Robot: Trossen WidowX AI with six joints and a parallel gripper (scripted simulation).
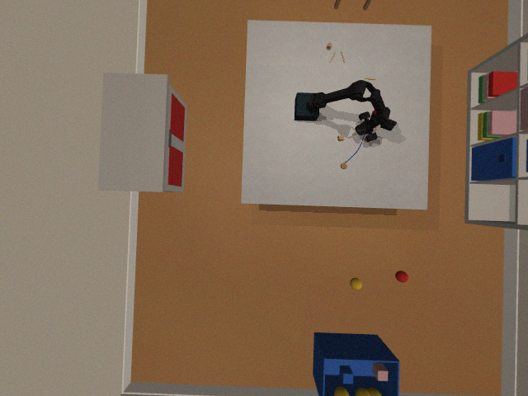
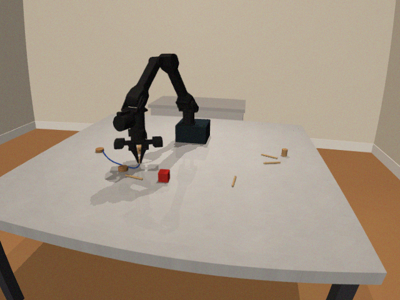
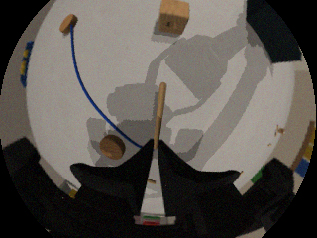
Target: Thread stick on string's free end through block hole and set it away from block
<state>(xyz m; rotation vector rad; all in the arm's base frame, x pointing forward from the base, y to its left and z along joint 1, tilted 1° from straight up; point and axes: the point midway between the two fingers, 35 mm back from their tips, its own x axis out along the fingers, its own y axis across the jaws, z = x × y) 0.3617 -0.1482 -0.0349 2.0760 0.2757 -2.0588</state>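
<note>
My gripper tip is now 150 mm past the wooden block and 40 mm to the left of it. Also, from my gripper tip: small wooden cylinder 600 mm to the left, 200 mm behind; red cube 120 mm to the left, 100 mm ahead.
</note>
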